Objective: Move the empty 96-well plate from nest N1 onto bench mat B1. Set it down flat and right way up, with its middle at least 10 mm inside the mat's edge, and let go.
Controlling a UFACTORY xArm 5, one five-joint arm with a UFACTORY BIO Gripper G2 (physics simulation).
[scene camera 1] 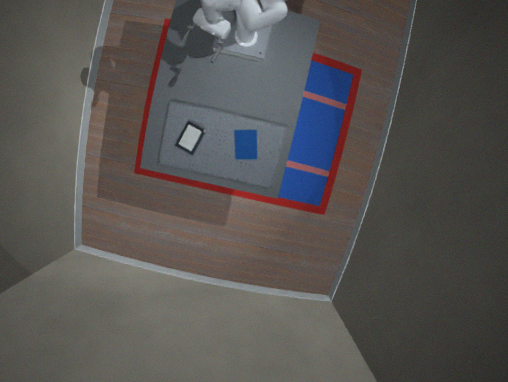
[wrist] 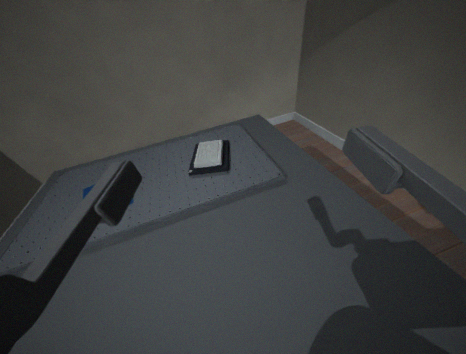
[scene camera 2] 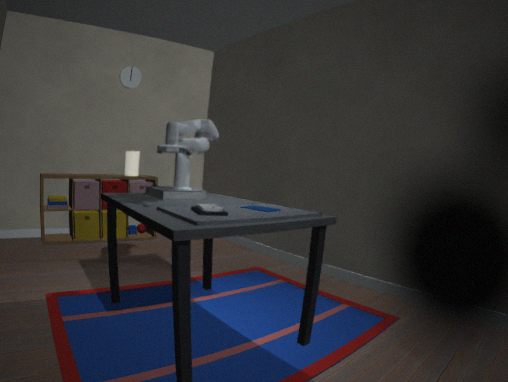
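Where they show: hand, tool point: (scene camera 1: pixel 198 50) (wrist: pixel 238 175) (scene camera 2: pixel 174 152); arm's base, link origin: (scene camera 1: pixel 246 36) (scene camera 2: pixel 181 189).
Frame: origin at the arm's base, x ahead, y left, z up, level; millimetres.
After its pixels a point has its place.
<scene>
The white 96-well plate (scene camera 1: pixel 190 137) @(x 636, y -143, z -18 mm) (scene camera 2: pixel 208 207) @(x 671, y -167, z -13 mm) (wrist: pixel 209 153) @(x 628, y -145, z -15 mm) lies flat in the black nest (scene camera 1: pixel 184 149) (scene camera 2: pixel 216 213) @(x 719, y -155, z -30 mm) (wrist: pixel 226 156) @(x 603, y -194, z -26 mm) on the perforated board. The blue bench mat (scene camera 1: pixel 245 144) @(x 587, y 172, z -36 mm) (scene camera 2: pixel 260 208) @(x 590, y 168, z -36 mm) (wrist: pixel 88 191) @(x 631, y 241, z -36 mm) lies flat on the same board, to the right of the nest in scene camera 1. In the wrist view the left finger hides much of the mat. My gripper (wrist: pixel 247 176) @(x 238, y -156, z 215 mm) is open and empty. It is high above the table near the arm's base, well away from the plate, and the plate shows between the fingers in the wrist view.
The grey perforated board (scene camera 1: pixel 220 167) @(x 757, y 68, z -38 mm) (wrist: pixel 165 200) @(x 499, y 1, z -38 mm) has a low raised edge and rests on the dark table (scene camera 1: pixel 215 87) @(x 316, y -89, z -51 mm) (scene camera 2: pixel 255 229) @(x 876, y -73, z -69 mm) (wrist: pixel 200 285) @(x 277, y -64, z -51 mm). The arm's base plate (scene camera 1: pixel 240 53) @(x 102, y -1, z -4 mm) (scene camera 2: pixel 175 193) @(x 106, y -82, z -16 mm) stands on the table. The arm's shadow falls on the table.
</scene>
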